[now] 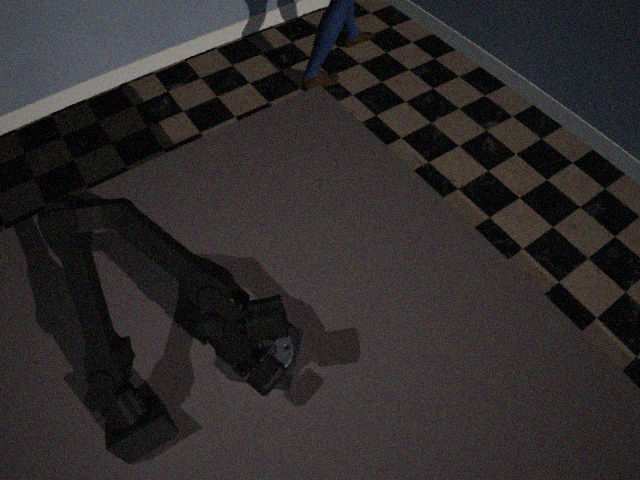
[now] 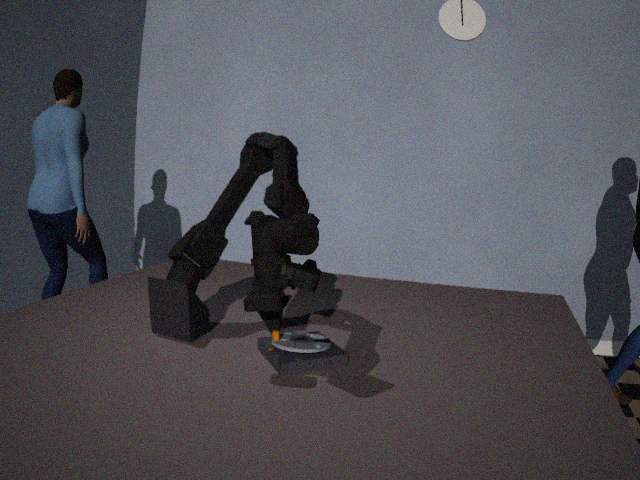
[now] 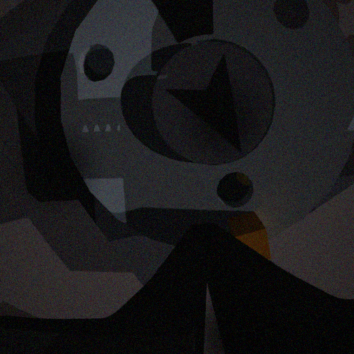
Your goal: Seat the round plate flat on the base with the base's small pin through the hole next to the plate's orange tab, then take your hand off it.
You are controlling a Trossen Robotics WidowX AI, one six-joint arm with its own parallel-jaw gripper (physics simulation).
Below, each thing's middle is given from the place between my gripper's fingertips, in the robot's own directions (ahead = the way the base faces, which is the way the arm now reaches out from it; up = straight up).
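Labels:
Round grey plate (image 2: 320, 343): 1 cm left of my hand, 5 cm ahead of it. Dark base (image 3: 41, 49): 4 cm ahead of my hand, 1 cm left of it, 2 cm below it.

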